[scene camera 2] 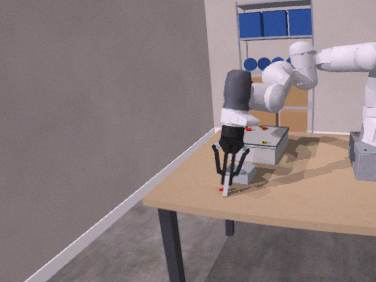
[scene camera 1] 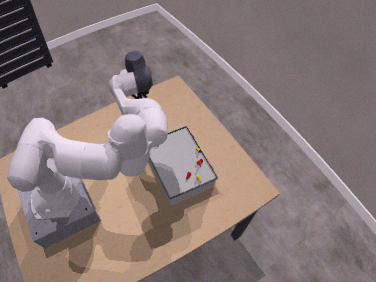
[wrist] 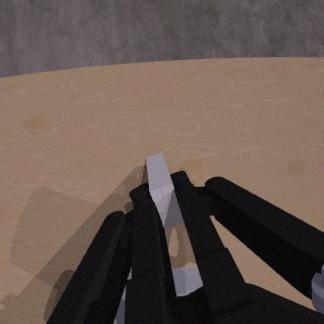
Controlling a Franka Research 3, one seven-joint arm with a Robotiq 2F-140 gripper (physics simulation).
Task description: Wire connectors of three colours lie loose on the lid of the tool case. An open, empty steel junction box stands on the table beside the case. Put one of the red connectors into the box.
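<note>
My gripper (scene camera 1: pixel 140 95) (scene camera 2: pixel 226 189) (wrist: pixel 159 168) is shut with nothing between its fingers, its tips low over the table near the far corner. A red connector (scene camera 2: pixel 221 189) lies on the table right beside the fingertips in scene camera 2; the fingers hide it in the wrist view. The grey junction box (scene camera 2: pixel 246 175) (wrist: pixel 188 281) stands just behind the fingers, partly covered by them; its inside cannot be made out clearly. Red connectors (scene camera 1: pixel 188 175) (scene camera 2: pixel 249 129) and yellow connectors (scene camera 1: pixel 199 178) (scene camera 2: pixel 264 142) lie on the lid of the tool case (scene camera 1: pixel 175 159) (scene camera 2: pixel 265 153).
The wooden table's edge (wrist: pixel 210 62) runs beyond the fingertips, with floor past it. The tool case stands behind the junction box in scene camera 2. A shelf unit (scene camera 2: pixel 275 38) with blue bins stands at the back, and a dark cabinet (scene camera 1: pixel 22 40) stands off the table.
</note>
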